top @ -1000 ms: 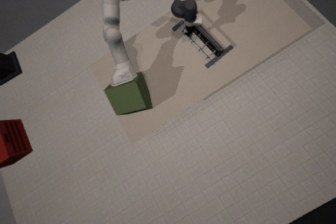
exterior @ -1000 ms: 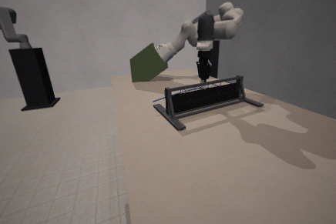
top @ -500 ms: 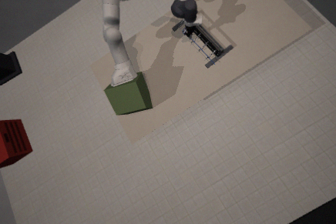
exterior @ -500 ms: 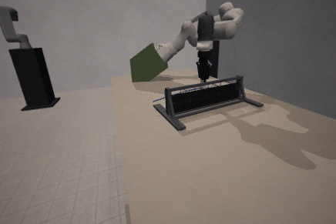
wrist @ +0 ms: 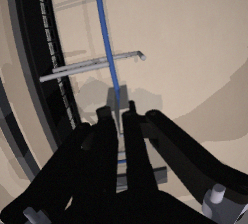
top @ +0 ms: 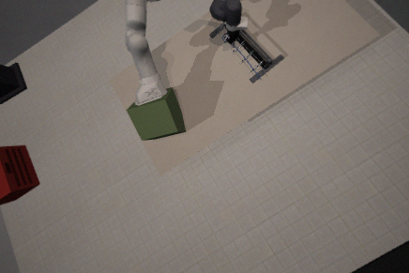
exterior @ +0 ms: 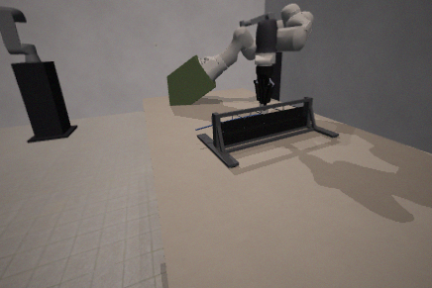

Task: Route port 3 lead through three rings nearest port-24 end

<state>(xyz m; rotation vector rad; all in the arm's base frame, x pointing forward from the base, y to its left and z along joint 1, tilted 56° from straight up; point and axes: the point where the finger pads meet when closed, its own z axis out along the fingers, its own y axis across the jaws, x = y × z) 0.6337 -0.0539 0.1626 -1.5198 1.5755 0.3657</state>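
My gripper is now 9 cm short of the rack, 3 cm to the left of it and 2 cm above it.
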